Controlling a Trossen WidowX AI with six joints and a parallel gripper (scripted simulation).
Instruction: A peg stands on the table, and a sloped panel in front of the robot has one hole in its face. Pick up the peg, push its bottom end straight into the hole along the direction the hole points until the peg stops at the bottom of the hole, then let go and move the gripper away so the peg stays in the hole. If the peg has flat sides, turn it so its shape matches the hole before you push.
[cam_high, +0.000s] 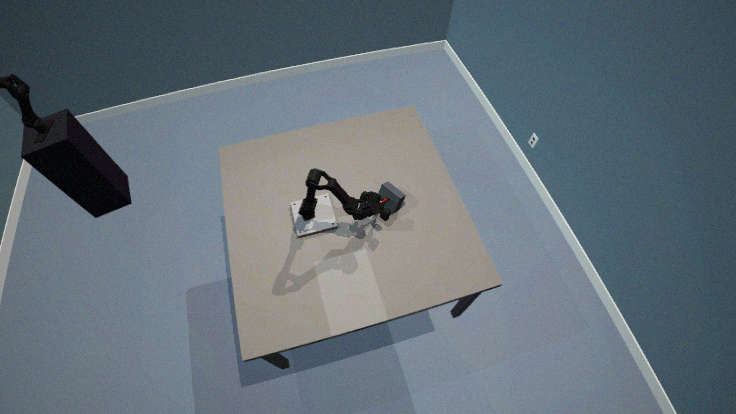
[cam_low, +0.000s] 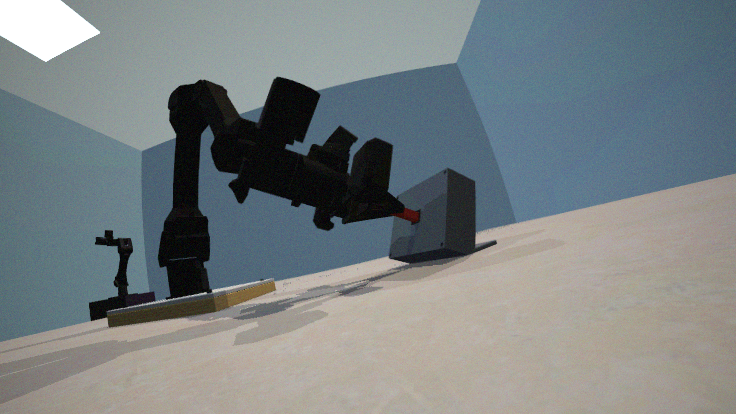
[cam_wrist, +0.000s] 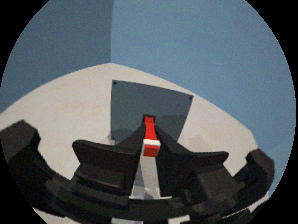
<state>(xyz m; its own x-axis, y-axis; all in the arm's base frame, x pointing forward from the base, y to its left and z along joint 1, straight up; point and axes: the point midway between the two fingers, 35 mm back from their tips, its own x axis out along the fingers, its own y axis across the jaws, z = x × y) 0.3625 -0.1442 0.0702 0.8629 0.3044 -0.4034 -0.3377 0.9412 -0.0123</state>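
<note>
Right now the sloped panel is 50 mm ahead of my gripper tip, 20 mm to the left of it and 20 mm below it. The rest, counted from my gripper tip: red peg (20 mm behind, 10 mm to the right).
</note>
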